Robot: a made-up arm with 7 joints.
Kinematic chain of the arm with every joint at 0, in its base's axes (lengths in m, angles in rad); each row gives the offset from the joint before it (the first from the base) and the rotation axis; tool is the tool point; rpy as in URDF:
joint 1: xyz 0 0 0.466 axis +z
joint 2: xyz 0 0 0 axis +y
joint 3: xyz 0 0 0.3 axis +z
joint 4: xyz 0.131 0 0 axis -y
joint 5: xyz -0.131 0 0.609 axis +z
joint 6: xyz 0 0 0 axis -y
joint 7: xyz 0.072 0 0 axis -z
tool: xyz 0 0 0 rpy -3.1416 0 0
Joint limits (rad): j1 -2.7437..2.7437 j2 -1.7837..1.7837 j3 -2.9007..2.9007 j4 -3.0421..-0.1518 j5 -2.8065..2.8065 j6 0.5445..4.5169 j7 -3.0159..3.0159
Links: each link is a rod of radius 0.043 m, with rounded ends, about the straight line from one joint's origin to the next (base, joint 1, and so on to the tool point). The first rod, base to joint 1, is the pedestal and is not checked.
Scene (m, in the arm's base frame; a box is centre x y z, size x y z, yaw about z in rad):
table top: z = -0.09
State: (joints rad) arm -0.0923 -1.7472 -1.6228 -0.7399 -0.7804 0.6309 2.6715
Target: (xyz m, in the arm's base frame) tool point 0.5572 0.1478 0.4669
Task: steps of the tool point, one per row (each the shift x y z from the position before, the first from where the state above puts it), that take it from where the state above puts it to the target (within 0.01 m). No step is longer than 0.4 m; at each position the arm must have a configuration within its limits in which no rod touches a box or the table.
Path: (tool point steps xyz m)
1: 0.2457 -0.2902 0.0141
2: 0.3393 -0.1549 0.0237
3: 0.3619 0.0059 0.0314
4: 0.3104 0.1569 0.0366
5: 0.1985 0.2651 0.0387
6: 0.0529 0.3088 0.0374
7: -0.0920 0.2800 0.0327

